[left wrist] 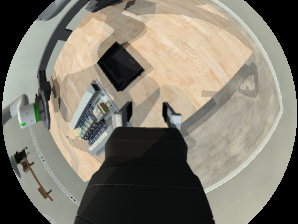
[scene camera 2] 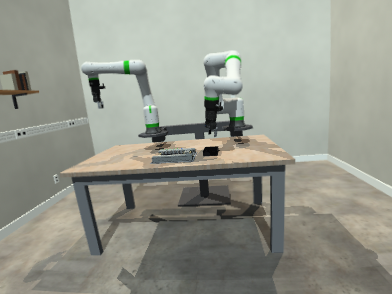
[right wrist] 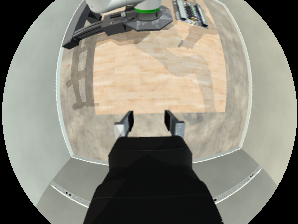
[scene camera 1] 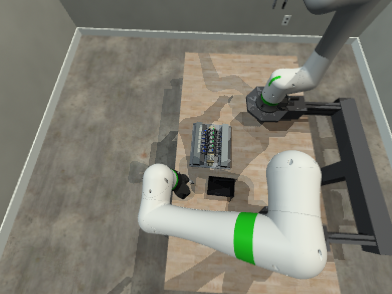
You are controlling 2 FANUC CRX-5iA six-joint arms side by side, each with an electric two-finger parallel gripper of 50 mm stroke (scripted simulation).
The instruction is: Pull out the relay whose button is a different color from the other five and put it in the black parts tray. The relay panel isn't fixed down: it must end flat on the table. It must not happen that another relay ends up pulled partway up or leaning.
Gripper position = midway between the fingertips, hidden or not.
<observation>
In view: my left gripper (left wrist: pixel 147 108), my right gripper (right wrist: pixel 149 116), a relay panel (scene camera 1: pixel 199 156) and a black parts tray (left wrist: pixel 116 64).
The relay panel shows as well in the left wrist view (left wrist: pixel 103 107). The right wrist view does not show the black parts tray: it is out of frame.
</observation>
